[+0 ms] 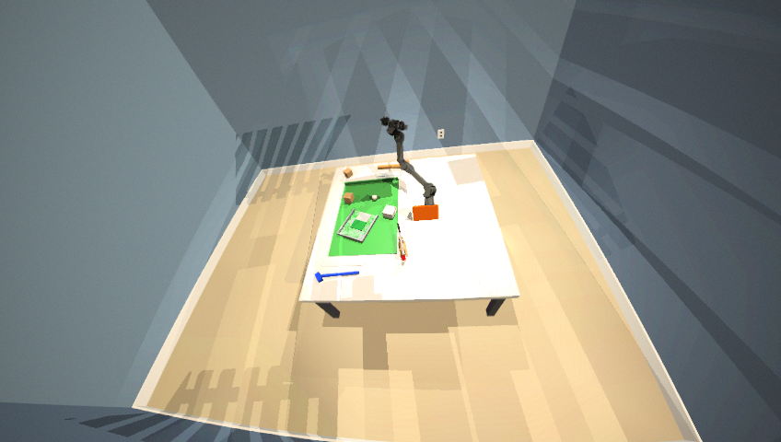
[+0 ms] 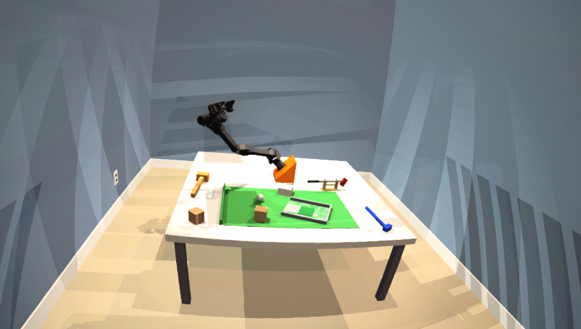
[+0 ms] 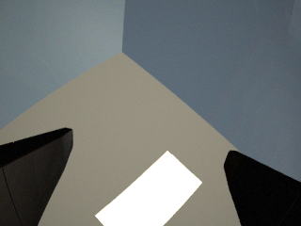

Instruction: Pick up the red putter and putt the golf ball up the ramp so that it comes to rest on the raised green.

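The red putter lies 10 mm behind my gripper tip, 680 mm to the left of it and 480 mm below it. Also, from my gripper tip: white golf ball: 180 mm ahead, 200 mm to the left, 520 mm below; then white block: 60 mm ahead, 380 mm to the left, 510 mm below; then green mat: 240 mm ahead, 340 mm to the left, 540 mm below.
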